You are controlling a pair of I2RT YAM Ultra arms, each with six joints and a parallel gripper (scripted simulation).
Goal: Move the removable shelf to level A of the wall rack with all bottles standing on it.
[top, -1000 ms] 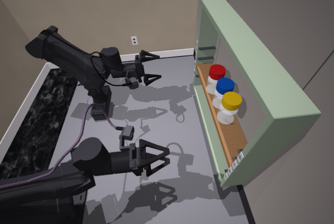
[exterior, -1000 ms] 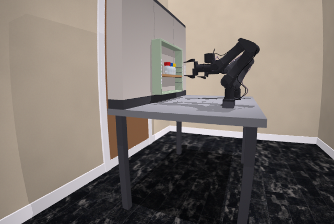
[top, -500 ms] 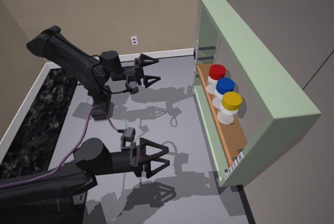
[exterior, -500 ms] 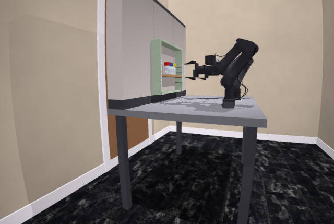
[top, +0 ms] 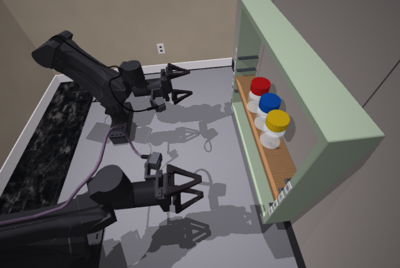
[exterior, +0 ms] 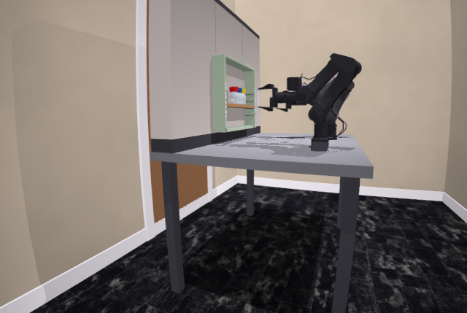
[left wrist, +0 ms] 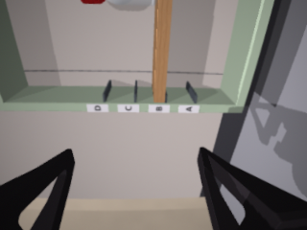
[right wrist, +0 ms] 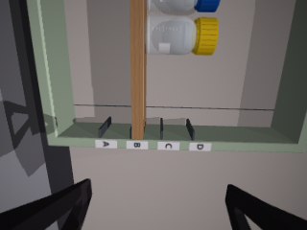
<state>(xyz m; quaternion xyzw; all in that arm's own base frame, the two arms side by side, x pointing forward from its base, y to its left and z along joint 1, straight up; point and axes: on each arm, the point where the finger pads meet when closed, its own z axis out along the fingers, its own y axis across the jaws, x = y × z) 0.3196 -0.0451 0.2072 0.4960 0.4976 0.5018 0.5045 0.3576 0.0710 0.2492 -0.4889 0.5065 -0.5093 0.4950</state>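
Now: left hand 190 mm short of the rack slot, 60 mm to the right of it and 40 mm above it. From my left hand the other things lie so: green wall rack 230 mm ahead, 180 mm to the right, 30 mm above; wooden shelf 230 mm ahead, 180 mm to the right, 30 mm below; red-capped bottle 220 mm ahead, 120 mm to the right, 20 mm above.
The yellow-capped bottle lies 20 cm ahead of my right hand, 13 cm to the left of it and 2 cm above it. The rest, counted from my right hand: green wall rack 21 cm to the left, 20 cm ahead, 3 cm above; then blue-capped bottle 20 cm to the left, 20 cm ahead, 2 cm above; then wooden shelf 21 cm to the left, 20 cm ahead, 3 cm below.
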